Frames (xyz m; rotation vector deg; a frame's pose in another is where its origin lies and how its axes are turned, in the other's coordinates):
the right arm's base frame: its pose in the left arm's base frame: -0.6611 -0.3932 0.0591 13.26 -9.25 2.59
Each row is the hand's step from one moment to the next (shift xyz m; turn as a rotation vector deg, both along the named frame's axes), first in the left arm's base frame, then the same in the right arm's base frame.
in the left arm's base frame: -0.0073 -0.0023 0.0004 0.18 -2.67 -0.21
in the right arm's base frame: -0.0072 -0.0017 0.0020 0.07 -2.65 0.39
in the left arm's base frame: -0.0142 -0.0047 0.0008 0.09 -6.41 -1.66
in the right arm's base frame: -0.0140 -0.0035 0.0040 -0.35 -6.61 -0.12
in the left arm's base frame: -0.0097 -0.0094 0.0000 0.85 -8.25 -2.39
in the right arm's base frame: -0.0098 -0.0085 0.0037 0.23 -8.61 -0.51
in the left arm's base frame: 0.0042 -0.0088 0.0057 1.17 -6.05 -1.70
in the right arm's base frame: 0.0048 -0.0075 0.0069 0.72 -6.34 -0.41
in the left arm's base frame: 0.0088 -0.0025 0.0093 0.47 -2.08 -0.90
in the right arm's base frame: 0.0101 -0.0009 0.0082 0.26 -2.25 -0.45
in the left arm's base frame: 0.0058 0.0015 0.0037 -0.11 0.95 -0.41
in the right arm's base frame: 0.0064 0.0019 0.0023 -0.15 0.84 -0.60
